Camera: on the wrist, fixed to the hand. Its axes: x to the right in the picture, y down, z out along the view.
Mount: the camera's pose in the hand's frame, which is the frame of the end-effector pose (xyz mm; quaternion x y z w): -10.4 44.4 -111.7 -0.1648 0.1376 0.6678 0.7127
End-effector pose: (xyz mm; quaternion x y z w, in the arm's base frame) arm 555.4 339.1 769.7 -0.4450 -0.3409 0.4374 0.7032
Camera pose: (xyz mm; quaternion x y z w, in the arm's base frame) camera 634.6 302.8 686.2 -0.7209 0.0789 0.6639 0.1826
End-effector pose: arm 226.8 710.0 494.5 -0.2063 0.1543 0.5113 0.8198
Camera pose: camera 177.6 663.9 394.4 -0.2495 0.2763 0.9090 0.1876
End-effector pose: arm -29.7 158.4 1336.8 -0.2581 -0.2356 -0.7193 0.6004
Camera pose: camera 5.7 86.2 1246.9 -0.3413 0.2056 -0.1860 0.8981
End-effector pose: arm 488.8 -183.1 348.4 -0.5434 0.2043 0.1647 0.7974
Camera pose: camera 441.9 -272.1 281.8 -0.4049 0.5911 0.6088 0.3407
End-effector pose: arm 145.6 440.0 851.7 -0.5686 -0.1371 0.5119 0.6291
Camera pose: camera 203.7 359.9 782.7 -0.6709 0.2842 0.6841 0.0317
